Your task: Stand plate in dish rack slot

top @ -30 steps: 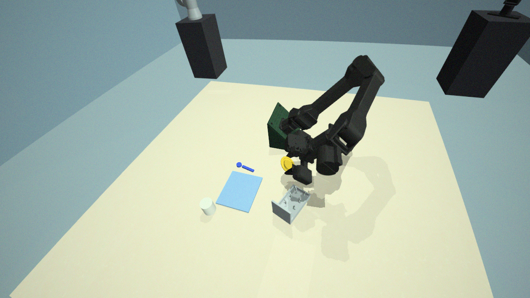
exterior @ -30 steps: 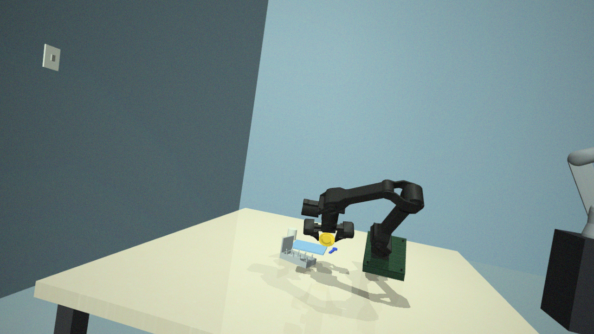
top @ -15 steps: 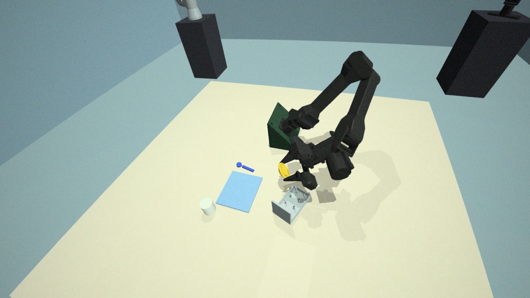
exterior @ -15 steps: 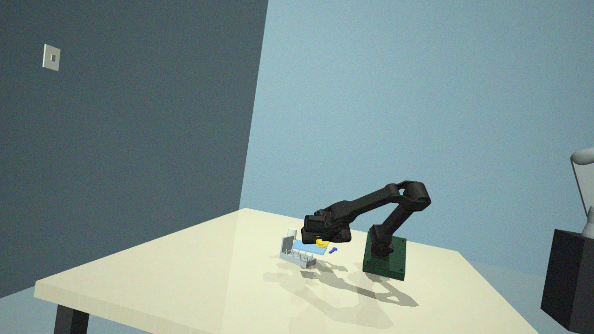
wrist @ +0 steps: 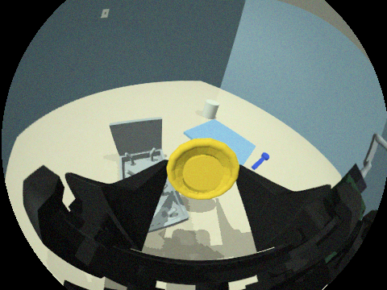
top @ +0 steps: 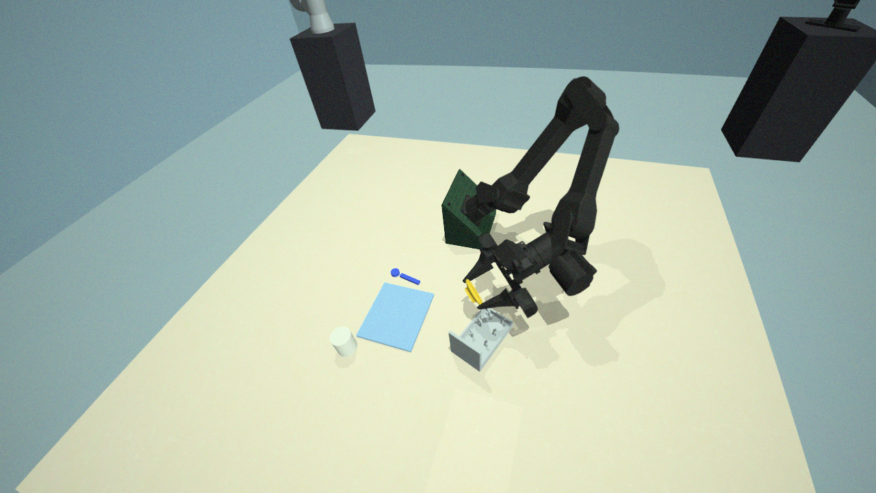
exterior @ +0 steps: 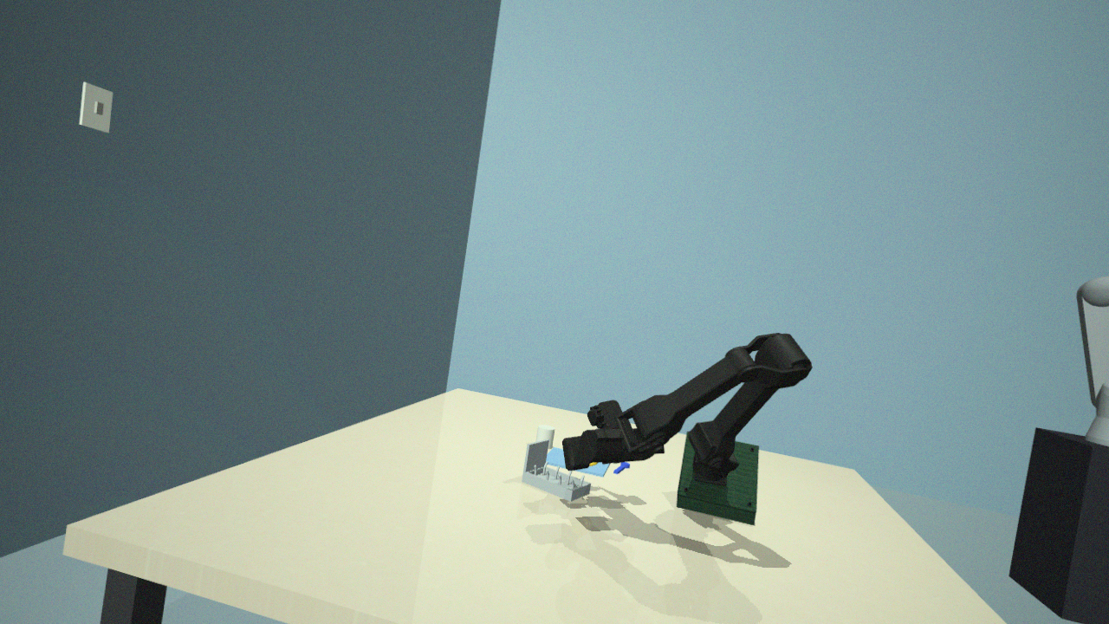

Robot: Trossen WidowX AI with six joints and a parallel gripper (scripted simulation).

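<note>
My gripper tip is now 5 cm short of the grey dish rack, 4 cm to the right of it and 6 cm above it. The rest, counted from my gripper tip: yellow plate 1 cm to the left; then small blue spoon 7 cm behind, 19 cm to the right, 8 cm below; then light blue mat 4 cm ahead, 16 cm to the right, 8 cm below.
</note>
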